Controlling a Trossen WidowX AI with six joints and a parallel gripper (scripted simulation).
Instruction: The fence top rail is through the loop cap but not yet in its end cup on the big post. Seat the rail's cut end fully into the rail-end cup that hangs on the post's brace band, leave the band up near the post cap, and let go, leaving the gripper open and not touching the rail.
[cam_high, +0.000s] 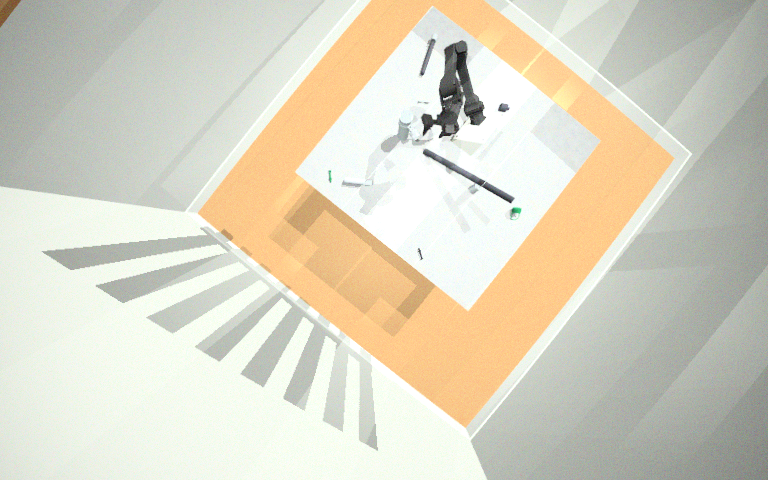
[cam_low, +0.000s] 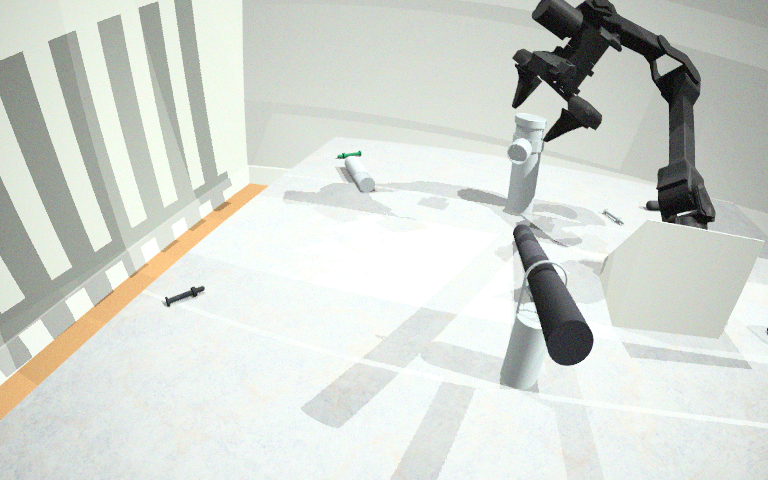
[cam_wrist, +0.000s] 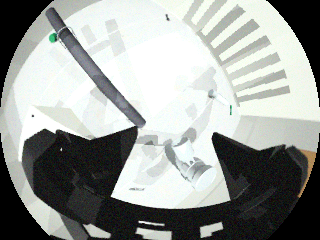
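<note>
The white rail-end cup lies 1 cm ahead of my gripper tip, 10 cm to the right of it and 7 cm below it. From my gripper tip the other things lie so: white bolt 23 cm behind, 21 cm to the right, 22 cm below; white cylinder 37 cm ahead, 17 cm to the right, 21 cm below; small white post 4 cm behind, 35 cm to the left, 12 cm below.
</note>
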